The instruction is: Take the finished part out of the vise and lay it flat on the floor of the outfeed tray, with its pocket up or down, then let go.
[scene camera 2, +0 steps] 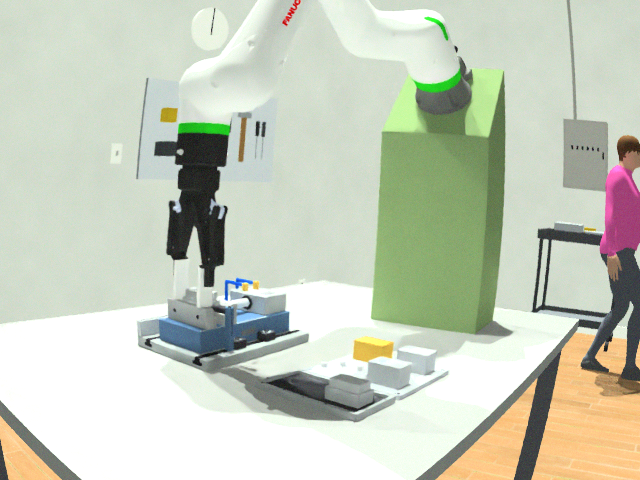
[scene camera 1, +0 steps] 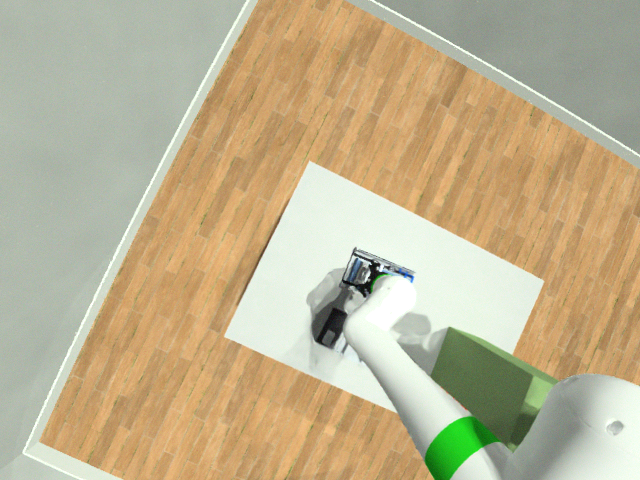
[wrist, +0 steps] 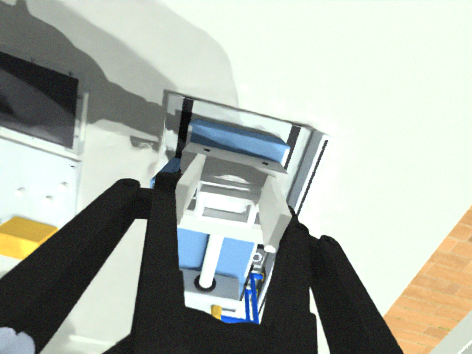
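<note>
The finished part is a light grey block with its pocket up, seated between the jaws of the vise, which has a blue body on a grey base plate. My gripper points straight down over the vise and is shut on the part, its pale fingertips at two opposite sides. The fingers hide those sides. The outfeed tray has a dark floor and stands beside the vise. A grey stepped block lies at one end of it.
A light plate with small pegs adjoins the tray and bears a yellow block and two grey blocks. Blue hoses rise beside the vise. A tall green pedestal stands on the table.
</note>
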